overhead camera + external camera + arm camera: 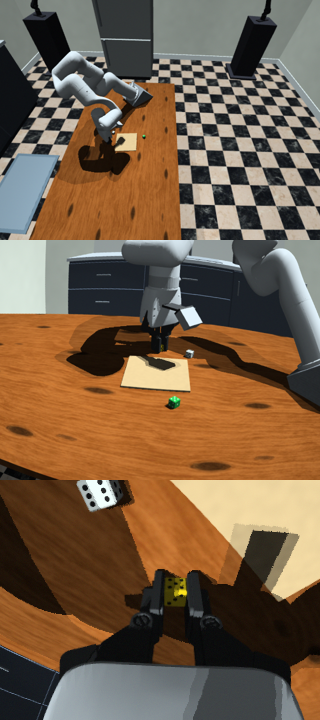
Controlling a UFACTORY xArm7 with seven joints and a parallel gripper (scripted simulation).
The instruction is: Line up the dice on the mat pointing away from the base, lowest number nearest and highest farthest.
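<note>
Right now the tan mat is 10 mm behind my hand, 120 mm to the left of it and 20 mm below it. Also, from my hand: yellow die: 10 mm below; white die: 80 mm behind, 20 mm to the left, 10 mm below; green die: 60 mm behind, 230 mm to the left, 10 mm below.
</note>
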